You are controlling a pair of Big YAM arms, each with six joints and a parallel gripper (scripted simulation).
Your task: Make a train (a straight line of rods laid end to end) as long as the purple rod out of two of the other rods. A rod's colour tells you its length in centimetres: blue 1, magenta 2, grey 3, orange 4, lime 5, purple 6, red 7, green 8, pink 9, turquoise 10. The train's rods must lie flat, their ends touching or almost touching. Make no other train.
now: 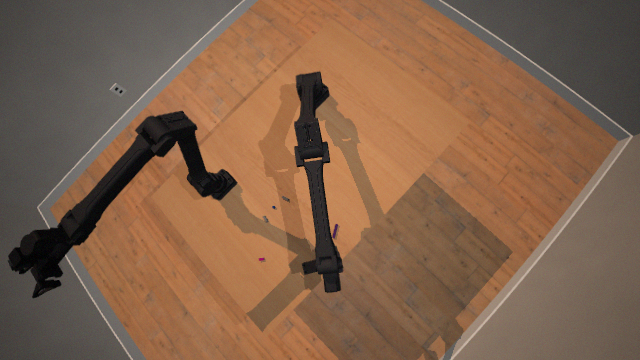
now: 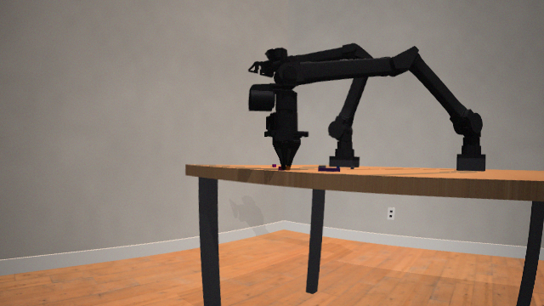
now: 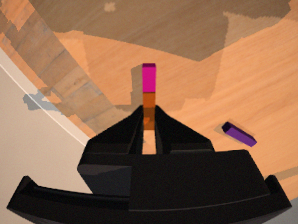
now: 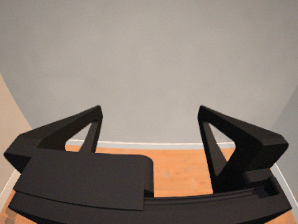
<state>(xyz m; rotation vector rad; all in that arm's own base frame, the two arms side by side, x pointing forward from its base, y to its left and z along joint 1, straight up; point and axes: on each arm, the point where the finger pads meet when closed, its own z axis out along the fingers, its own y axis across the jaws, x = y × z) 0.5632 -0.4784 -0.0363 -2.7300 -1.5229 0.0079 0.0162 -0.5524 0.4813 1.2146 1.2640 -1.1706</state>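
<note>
Now: left hand right at the orange rod. From my left hand the other things lie so: blue rod: 340 mm behind, 40 mm to the right, 10 mm below; then purple rod: 80 mm behind, 80 mm to the left, 10 mm below; then magenta rod: 210 mm behind, 230 mm to the right, 10 mm below.
</note>
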